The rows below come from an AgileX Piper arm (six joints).
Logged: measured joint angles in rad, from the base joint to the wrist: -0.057, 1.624, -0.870, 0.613, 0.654, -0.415; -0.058, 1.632, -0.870, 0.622, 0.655, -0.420; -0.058, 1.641, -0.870, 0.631, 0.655, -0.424; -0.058, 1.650, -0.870, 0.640, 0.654, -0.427; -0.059, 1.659, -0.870, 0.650, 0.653, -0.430; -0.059, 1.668, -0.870, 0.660, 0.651, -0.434; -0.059, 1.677, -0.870, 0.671, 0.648, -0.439; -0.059, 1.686, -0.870, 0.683, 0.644, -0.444; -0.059, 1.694, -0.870, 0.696, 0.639, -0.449; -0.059, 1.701, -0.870, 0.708, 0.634, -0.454; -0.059, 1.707, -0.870, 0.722, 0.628, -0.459; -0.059, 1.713, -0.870, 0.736, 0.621, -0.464; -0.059, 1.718, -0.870, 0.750, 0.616, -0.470; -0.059, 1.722, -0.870, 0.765, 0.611, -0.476; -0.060, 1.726, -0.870, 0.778, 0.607, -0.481; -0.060, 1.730, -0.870, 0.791, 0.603, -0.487; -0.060, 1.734, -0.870, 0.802, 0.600, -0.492; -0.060, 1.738, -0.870, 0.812, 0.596, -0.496; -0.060, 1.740, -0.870, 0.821, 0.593, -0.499
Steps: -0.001, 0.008, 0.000, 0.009, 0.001, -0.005; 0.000, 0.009, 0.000, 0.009, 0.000, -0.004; 0.000, 0.009, 0.000, 0.009, -0.001, -0.003; -0.001, 0.009, 0.000, 0.010, -0.001, -0.003; 0.000, 0.009, 0.000, 0.010, -0.002, -0.004; 0.000, 0.009, 0.000, 0.011, -0.003, -0.005; 0.000, 0.009, 0.000, 0.012, -0.004, -0.005; 0.000, 0.008, 0.000, 0.013, -0.005, -0.005; 0.000, 0.007, 0.000, 0.012, -0.005, -0.005; 0.000, 0.006, 0.000, 0.014, -0.006, -0.005; 0.000, 0.006, 0.000, 0.014, -0.007, -0.005; 0.000, 0.005, 0.000, 0.014, -0.005, -0.006; 0.000, 0.004, 0.000, 0.015, -0.005, -0.006; -0.001, 0.004, 0.000, 0.013, -0.004, -0.005; 0.000, 0.004, 0.000, 0.013, -0.004, -0.006; 0.000, 0.004, 0.000, 0.011, -0.003, -0.005; 0.000, 0.004, 0.000, 0.010, -0.004, -0.004; 0.000, 0.002, 0.000, 0.009, -0.003, -0.003
